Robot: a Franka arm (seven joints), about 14 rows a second.
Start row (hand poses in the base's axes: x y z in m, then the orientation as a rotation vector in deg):
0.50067, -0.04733, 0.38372, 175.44, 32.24, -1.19
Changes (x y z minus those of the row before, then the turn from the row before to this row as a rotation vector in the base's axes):
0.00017, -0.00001, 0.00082, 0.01, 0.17, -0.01
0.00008, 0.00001, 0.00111, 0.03, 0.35, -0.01
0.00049, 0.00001, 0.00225, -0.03, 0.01, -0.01
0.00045, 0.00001, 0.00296, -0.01, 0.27, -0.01
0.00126, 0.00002, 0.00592, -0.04, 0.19, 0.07
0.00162, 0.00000, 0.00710, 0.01, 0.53, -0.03
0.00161, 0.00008, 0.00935, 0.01, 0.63, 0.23
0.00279, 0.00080, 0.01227, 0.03, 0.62, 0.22
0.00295, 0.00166, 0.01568, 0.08, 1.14, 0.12
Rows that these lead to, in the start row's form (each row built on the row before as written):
0.50084, -0.04734, 0.38454, 175.48, 32.24, -1.45
0.50092, -0.04733, 0.38565, 175.57, 32.25, -1.98
0.50141, -0.04732, 0.38790, 175.55, 32.23, -2.00
0.50186, -0.04731, 0.39086, 175.59, 32.23, -2.42
0.50312, -0.04729, 0.39678, 175.56, 32.34, -2.72
0.50474, -0.04729, 0.40388, 175.66, 32.32, -3.53
0.50635, -0.04721, 0.41323, 175.69, 32.71, -4.49
0.50914, -0.04641, 0.42550, 175.73, 33.08, -5.43
0.51209, -0.04475, 0.44118, 175.91, 33.34, -7.16

